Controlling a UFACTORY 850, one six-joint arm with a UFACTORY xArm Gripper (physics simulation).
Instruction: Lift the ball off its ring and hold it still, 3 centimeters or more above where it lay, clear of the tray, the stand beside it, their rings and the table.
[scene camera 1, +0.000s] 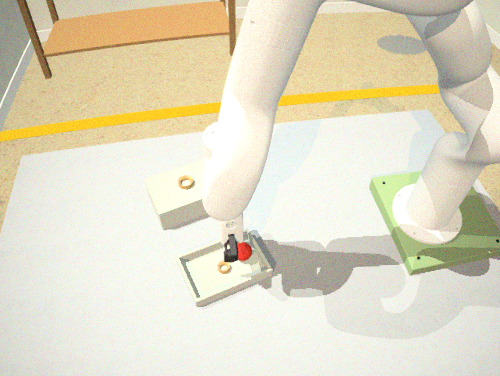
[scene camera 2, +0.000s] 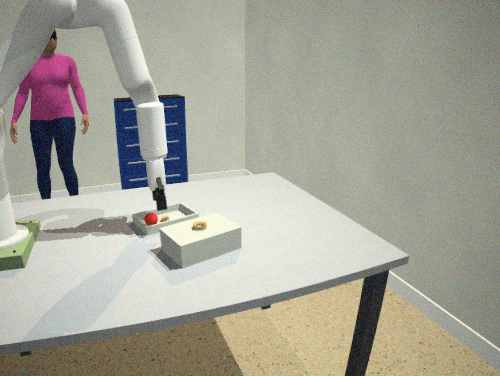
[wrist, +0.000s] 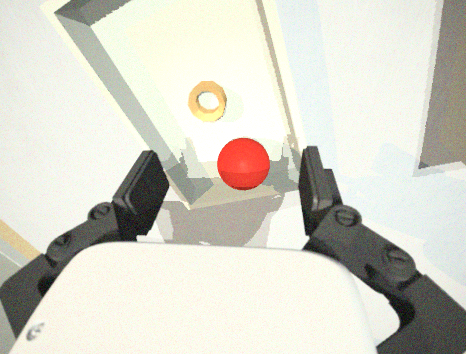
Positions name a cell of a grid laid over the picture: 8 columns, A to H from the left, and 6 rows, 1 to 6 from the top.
Observation:
I see my gripper (scene camera 1: D4), a red ball (wrist: E3) and a shallow pale tray (scene camera 1: D5).
My gripper also shows in scene camera 2 (scene camera 2: C4) and in the wrist view (wrist: D3). The shallow pale tray also shows in scene camera 2 (scene camera 2: C4) and in the wrist view (wrist: D2).

